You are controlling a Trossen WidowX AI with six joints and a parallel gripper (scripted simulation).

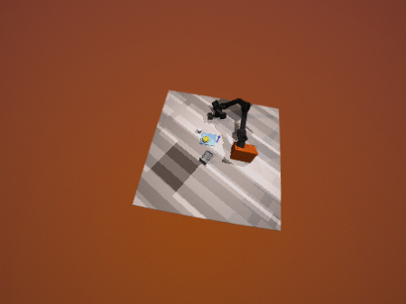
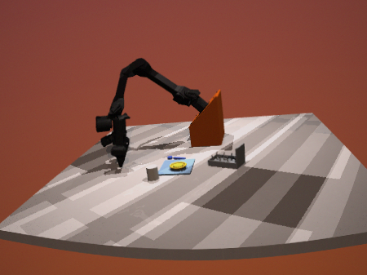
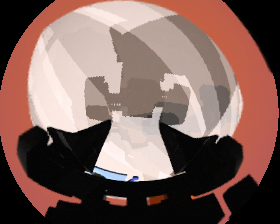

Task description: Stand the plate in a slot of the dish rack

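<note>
Right now my gripper tip is 270 mm to the right of the yellow plate, 50 mm short of it and 10 mm below it. Round my gripper tip: light blue mat: 260 mm to the left, 20 mm ahead; blue utensil: 220 mm to the left, 70 mm behind; beige cup: 200 mm to the left, 130 mm ahead, 20 mm above.
</note>
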